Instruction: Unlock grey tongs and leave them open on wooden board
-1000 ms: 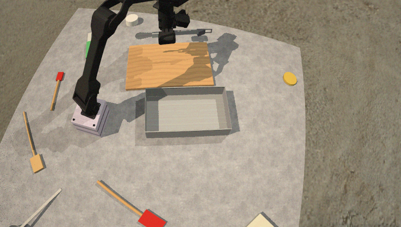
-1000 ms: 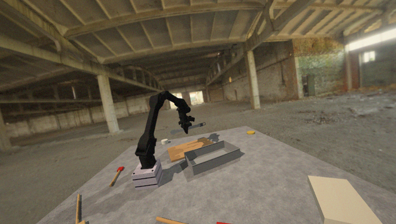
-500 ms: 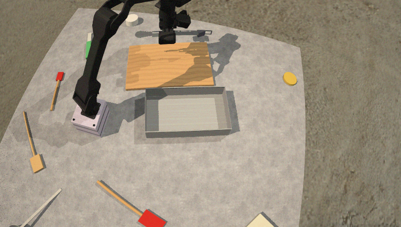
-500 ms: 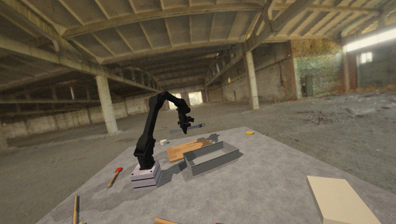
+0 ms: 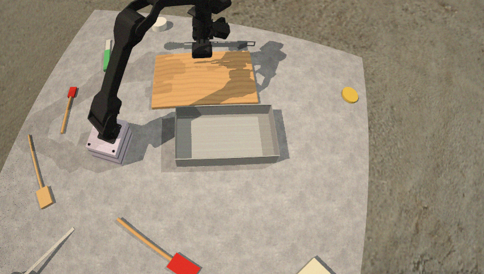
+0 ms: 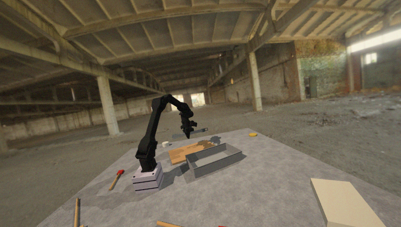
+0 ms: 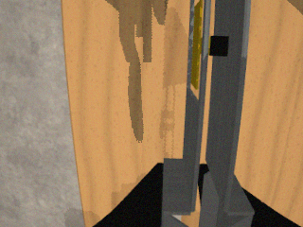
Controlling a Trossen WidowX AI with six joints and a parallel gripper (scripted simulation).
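Now: gripper tip 90 mm above the wooden board, 30 mm to the left of it and 20 mm short of it. The rest, counted from my gripper tip: white puck (270 mm behind, 180 mm to the left, 80 mm below); then yellow lock piece (50 mm ahead, 40 mm above, 20 mm to the left); then grey roasting tin (230 mm to the right, 170 mm ahead, 70 mm below).
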